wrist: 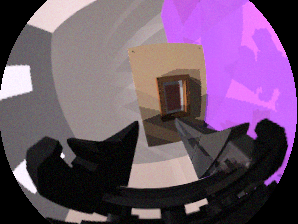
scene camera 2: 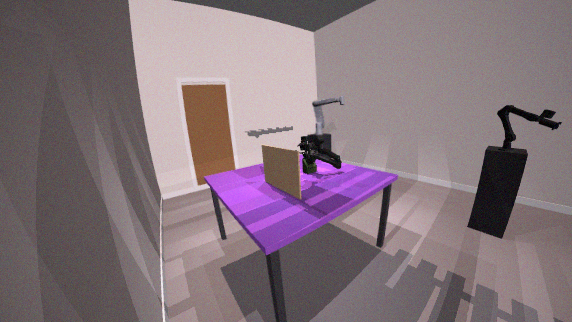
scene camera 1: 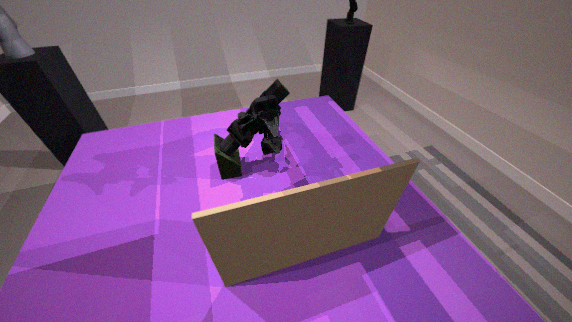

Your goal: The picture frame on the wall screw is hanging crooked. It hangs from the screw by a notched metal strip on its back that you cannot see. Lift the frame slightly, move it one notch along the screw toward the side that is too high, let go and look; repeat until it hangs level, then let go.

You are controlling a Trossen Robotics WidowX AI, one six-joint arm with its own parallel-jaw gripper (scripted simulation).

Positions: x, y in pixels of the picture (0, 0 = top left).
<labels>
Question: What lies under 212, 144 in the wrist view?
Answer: My gripper.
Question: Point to a wall panel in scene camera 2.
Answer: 281, 166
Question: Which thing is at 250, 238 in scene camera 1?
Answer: A wall panel.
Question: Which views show the picture frame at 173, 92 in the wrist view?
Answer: The wrist view only.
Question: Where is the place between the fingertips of my gripper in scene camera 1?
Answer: At 277, 145
</labels>
